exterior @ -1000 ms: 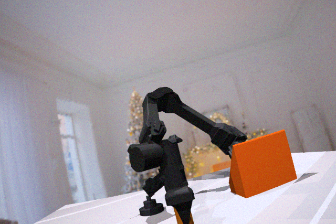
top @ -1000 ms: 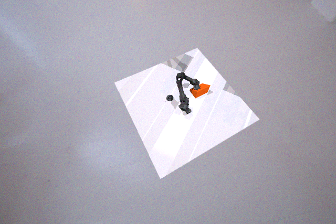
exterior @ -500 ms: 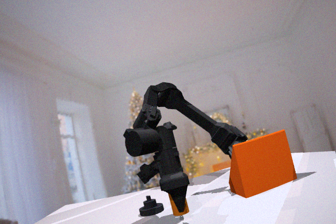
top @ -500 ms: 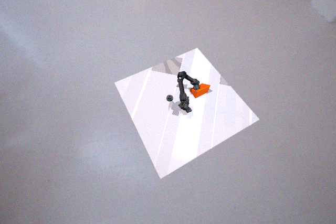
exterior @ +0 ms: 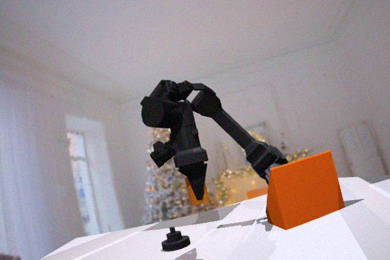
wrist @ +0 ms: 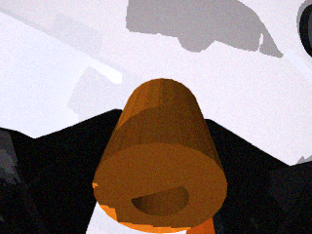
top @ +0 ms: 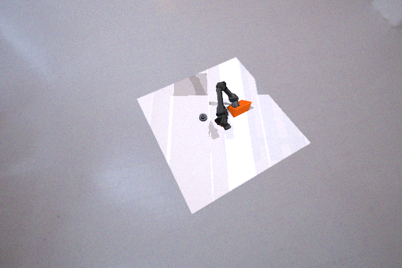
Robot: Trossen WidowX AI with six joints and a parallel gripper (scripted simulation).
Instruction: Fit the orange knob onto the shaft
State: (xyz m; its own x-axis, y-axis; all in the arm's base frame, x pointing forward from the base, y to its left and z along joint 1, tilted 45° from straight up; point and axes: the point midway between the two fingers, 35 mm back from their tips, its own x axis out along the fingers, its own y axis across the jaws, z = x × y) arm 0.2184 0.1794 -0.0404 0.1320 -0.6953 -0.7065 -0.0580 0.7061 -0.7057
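The dark pedestal is 110 mm ahead of my gripper tip, 210 mm to the right of it and 110 mm below it. Also, from my gripper tip: orange knob (20 mm above).
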